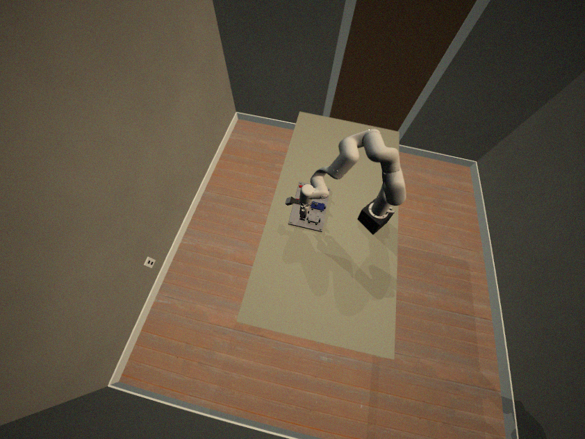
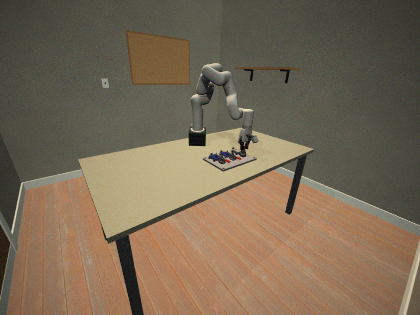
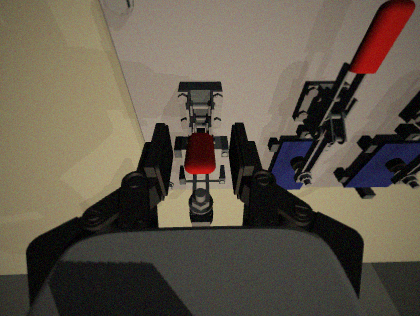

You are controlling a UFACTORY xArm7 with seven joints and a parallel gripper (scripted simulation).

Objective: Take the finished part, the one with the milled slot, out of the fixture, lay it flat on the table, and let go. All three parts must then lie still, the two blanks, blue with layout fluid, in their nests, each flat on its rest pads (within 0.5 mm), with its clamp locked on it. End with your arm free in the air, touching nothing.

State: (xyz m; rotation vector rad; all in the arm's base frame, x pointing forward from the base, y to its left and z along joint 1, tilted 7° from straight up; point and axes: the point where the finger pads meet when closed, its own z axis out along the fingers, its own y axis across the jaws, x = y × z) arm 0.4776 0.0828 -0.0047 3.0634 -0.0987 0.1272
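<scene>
Right now my hand is 80 mm past the finished part, 10 mm to the right of it and 60 mm above it. Round my hand: blue blank 90 mm behind, 100 mm to the right, 70 mm below; grey fixture plate 40 mm behind, 110 mm to the right, 80 mm below.
</scene>
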